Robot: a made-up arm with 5 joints. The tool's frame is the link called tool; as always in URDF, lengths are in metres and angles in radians. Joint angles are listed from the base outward.
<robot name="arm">
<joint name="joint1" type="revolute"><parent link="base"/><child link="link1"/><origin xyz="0.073 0 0.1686"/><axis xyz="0 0 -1"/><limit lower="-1.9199" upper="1.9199"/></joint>
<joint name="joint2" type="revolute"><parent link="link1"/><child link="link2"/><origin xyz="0.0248 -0.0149 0.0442"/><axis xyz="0 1 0"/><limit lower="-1.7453" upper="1.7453"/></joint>
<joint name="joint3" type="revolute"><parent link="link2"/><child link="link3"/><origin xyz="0.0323 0 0.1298"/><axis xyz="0 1 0"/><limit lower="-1.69" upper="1.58"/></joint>
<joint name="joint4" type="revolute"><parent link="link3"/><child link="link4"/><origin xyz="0.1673 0 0.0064"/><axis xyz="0 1 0"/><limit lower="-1.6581" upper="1.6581"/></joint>
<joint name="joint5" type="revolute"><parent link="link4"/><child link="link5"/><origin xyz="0.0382 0.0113 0"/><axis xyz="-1 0 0"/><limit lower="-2.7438" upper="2.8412"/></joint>
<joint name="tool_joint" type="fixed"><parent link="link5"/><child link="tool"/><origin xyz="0 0 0" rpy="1.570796 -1.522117 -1.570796"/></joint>
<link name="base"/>
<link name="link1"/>
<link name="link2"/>
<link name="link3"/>
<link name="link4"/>
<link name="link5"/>
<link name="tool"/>
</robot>
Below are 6 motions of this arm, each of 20 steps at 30 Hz.
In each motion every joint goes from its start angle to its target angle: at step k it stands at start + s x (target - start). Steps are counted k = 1, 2, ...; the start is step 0. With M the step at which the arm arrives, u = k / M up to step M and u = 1 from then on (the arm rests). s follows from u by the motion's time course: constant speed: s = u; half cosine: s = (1 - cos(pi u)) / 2; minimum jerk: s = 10 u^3 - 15 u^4 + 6 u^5.
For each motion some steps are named. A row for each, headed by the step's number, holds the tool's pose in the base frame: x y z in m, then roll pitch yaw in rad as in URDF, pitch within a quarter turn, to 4 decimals.
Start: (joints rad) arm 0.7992 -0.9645 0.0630 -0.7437 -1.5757
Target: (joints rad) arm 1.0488 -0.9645 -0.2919 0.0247 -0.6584
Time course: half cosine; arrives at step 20
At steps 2, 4, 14, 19, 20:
2: 0.0924 -0.0253 0.4875 -3.0773 -0.0020 -2.3450
4: 0.0903 -0.0240 0.4899 -3.1067 0.0012 -2.4278
14: 0.0718 -0.0048 0.5076 2.9417 -0.1575 3.0562
19: 0.0675 0.0024 0.5103 2.9167 -0.2525 2.8357
20: 0.0673 0.0026 0.5104 2.9163 -0.2557 2.8289

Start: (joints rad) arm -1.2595 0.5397 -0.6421 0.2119 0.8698
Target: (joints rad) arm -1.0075 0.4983 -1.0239 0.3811 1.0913
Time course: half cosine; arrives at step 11
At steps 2, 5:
2: 0.1811 0.3032 0.3335 -1.4509 -0.7285 2.7303
5: 0.2044 0.2858 0.3622 -1.5701 -0.6547 2.7218

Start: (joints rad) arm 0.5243 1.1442 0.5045 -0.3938 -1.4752
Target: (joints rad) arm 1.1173 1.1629 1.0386 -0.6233 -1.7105
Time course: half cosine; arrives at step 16
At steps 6, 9, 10, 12, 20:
6: 0.1693 -0.0870 0.0353 0.2160 0.0055 -2.3032
9: 0.1345 -0.0798 0.0416 0.1222 0.0115 -2.5424
10: 0.1246 -0.0758 0.0446 0.0918 0.0107 -2.6203
12: 0.1092 -0.0673 0.0508 0.0395 0.0061 -2.7551
20: 0.0974 -0.0582 0.0576 -0.0073 -0.0014 -2.8765

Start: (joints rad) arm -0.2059 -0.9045 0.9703 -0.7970 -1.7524
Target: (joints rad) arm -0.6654 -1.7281 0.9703 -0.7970 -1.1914
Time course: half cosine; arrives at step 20
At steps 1, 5, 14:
1: 0.2086 0.0250 0.3399 2.3200 0.1674 -1.2083
5: 0.1919 0.0296 0.3521 2.4281 0.0974 -1.1858
14: 0.1070 0.0176 0.3824 2.9600 -0.0394 -1.2116

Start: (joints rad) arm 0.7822 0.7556 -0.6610 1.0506 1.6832
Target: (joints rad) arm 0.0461 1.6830 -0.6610 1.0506 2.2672
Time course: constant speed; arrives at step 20
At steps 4, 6, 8, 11, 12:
4: 0.3288 -0.1929 0.1859 -0.2364 0.0427 1.1113
6: 0.3391 -0.1716 0.1587 -0.1432 0.0348 1.2459
8: 0.3455 -0.1486 0.1319 -0.0522 0.0160 1.3799
11: 0.3472 -0.1125 0.0931 0.0783 -0.0317 1.5771
12: 0.3456 -0.1004 0.0806 0.1199 -0.0525 1.6412

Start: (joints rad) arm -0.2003 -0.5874 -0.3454 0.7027 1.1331
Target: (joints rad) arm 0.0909 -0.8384 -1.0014 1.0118 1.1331
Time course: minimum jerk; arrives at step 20
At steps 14, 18, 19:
14: 0.0293 -0.0017 0.5174 -2.3628 -0.3556 1.8665
18: -0.0003 0.0029 0.5117 -2.4547 -0.3235 1.8522
19: -0.0017 0.0032 0.5114 -2.4591 -0.3219 1.8514

